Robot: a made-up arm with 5 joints.
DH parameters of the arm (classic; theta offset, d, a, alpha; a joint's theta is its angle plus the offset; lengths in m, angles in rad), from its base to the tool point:
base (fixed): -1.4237 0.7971 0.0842 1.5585
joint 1: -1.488 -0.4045 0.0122 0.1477
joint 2: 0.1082 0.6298 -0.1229 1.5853
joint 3: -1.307 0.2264 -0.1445 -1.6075
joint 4: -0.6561 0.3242 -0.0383 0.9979
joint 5: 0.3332 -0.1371 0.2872 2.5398
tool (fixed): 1.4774 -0.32 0 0
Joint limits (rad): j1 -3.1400..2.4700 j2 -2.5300..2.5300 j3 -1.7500..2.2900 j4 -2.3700..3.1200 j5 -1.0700..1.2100
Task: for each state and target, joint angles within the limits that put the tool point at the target. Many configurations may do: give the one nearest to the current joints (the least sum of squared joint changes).
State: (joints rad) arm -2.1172 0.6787 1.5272 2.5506 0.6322
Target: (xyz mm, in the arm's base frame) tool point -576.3 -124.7 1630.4
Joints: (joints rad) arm -1.5726 1.0957 1.8005 2.5446 0.4891
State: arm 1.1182 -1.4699 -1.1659 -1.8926 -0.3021
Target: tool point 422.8 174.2 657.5
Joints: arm 1.2794 -1.3436 -1.5891 -1.6323 0.6414
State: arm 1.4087 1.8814 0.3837 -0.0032 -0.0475
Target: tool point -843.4 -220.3 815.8
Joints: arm 1.3792 2.1263 0.6935 -0.0511 0.7134
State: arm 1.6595 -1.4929 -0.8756 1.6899 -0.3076
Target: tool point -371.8 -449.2 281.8
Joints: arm 1.8451 -1.3363 -0.0629 1.9161 0.1671
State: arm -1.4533 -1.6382 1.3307 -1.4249 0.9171
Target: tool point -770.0 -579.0 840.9
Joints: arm -1.2062 -1.1978 1.7578 -1.4673 0.8116
